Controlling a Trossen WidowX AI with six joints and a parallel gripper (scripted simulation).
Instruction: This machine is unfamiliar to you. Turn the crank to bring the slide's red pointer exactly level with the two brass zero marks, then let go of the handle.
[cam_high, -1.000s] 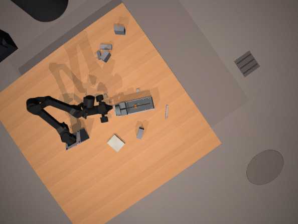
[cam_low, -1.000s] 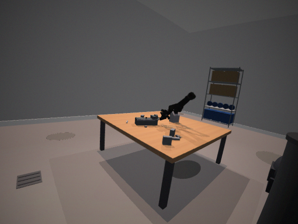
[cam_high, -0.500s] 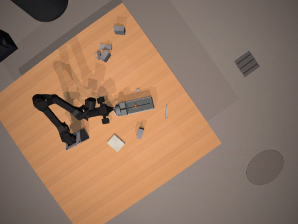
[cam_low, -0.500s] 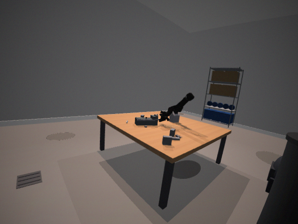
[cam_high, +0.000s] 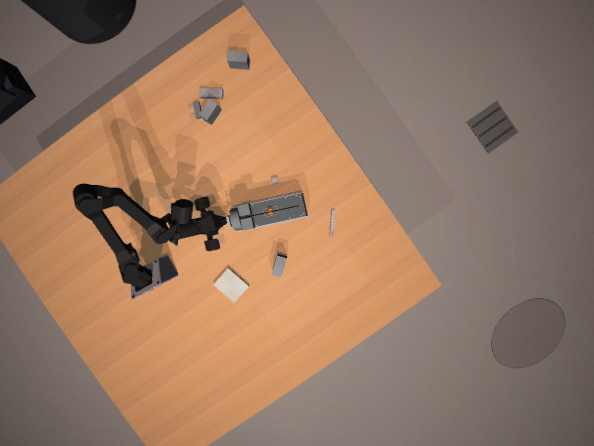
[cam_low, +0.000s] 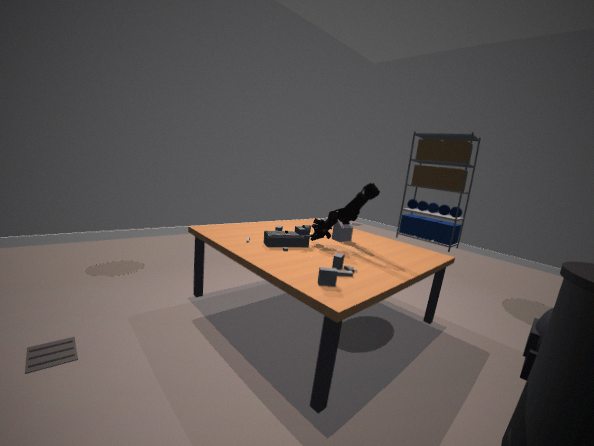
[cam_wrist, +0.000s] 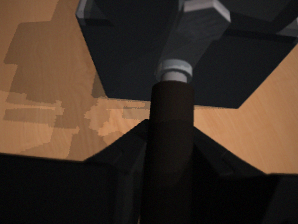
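Now: the red pointer 150 mm ahead of my gripper tip, 50 mm to the right of it and 50 mm above it. The rest, counted from my gripper tip: white square plate (110 mm behind, 220 mm to the right, 20 mm below); small grey cube (220 mm ahead, 40 mm to the left, 30 mm below); dark crank handle (20 mm behind, 30 mm above).
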